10 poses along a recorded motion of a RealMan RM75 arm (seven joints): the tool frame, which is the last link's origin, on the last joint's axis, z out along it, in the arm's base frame.
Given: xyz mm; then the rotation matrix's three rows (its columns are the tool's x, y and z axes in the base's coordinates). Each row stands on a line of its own.
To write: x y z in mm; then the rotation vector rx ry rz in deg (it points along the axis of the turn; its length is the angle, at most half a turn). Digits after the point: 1 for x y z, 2 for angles.
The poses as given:
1:
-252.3, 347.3, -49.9
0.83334, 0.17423, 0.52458
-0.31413, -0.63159, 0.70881
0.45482, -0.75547, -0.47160
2:
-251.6, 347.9, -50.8
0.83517, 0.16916, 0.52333
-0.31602, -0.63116, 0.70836
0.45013, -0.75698, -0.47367
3:
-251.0, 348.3, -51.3
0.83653, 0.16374, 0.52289
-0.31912, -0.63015, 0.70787
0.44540, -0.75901, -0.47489
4:
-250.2, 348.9, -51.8
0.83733, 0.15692, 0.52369
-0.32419, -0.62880, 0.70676
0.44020, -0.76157, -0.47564
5:
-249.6, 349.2, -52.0
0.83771, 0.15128, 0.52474
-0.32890, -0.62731, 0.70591
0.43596, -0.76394, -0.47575
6:
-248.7, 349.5, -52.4
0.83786, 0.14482, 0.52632
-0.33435, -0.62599, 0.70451
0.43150, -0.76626, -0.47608
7:
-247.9, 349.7, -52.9
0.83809, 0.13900, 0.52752
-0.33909, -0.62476, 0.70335
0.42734, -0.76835, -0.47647
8:
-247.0, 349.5, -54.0
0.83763, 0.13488, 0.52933
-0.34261, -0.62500, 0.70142
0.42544, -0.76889, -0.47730
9:
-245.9, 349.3, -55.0
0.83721, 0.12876, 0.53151
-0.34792, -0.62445, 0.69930
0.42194, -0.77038, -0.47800
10:
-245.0, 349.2, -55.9
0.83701, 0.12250, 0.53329
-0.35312, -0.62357, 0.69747
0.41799, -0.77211, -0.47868
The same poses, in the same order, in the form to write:
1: -252.3, 347.3, -49.9, -122.64, 5.84, -40.90
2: -251.6, 347.9, -50.8, -122.71, 6.13, -40.63
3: -251.0, 348.3, -51.3, -122.72, 6.48, -40.40
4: -250.2, 348.9, -51.8, -122.71, 6.98, -40.21
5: -249.6, 349.2, -52.0, -122.66, 7.41, -40.07
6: -248.7, 349.5, -52.4, -122.62, 7.91, -39.95
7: -247.9, 349.7, -52.9, -122.59, 8.35, -39.82
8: -247.0, 349.5, -54.0, -122.63, 8.66, -39.82
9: -245.9, 349.3, -55.0, -122.63, 9.14, -39.77
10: -245.0, 349.2, -55.9, -122.62, 9.62, -39.69
